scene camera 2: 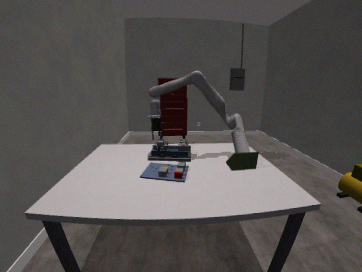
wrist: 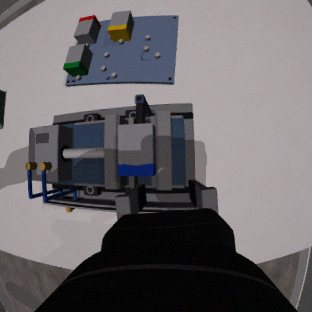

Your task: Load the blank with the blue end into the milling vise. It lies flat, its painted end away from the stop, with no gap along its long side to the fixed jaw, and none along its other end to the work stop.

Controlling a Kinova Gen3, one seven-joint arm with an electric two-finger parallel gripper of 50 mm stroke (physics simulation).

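Observation:
The blank with the blue end (wrist: pixel 136 149) lies flat in the milling vise (wrist: pixel 44 140) (scene camera 2: pixel 170 158), between the moving jaw (wrist: pixel 111 150) and the fixed jaw (wrist: pixel 164 150). Its blue end points away from the work stop (wrist: pixel 140 107). Its plain end is at the stop; contact there is hard to tell. Its long side is very near the fixed jaw; whether a thin gap remains I cannot tell. My gripper (scene camera 2: pixel 157 136) (wrist: pixel 166 190) is open and empty, above the vise. In the wrist view its fingers are below and to the right of the blank's blue end.
A blue pegged board (scene camera 2: pixel 150 175) (wrist: pixel 165 40) holds a red-ended blank (scene camera 2: pixel 178 174) (wrist: pixel 87 30), a yellow-ended blank (scene camera 2: pixel 163 171) (wrist: pixel 121 26) and a green-ended blank (scene camera 2: pixel 181 164) (wrist: pixel 78 60). Blue pipes (wrist: pixel 30 185) stand at the vise's left end. A green block (scene camera 2: pixel 242 161) is by the arm's base.

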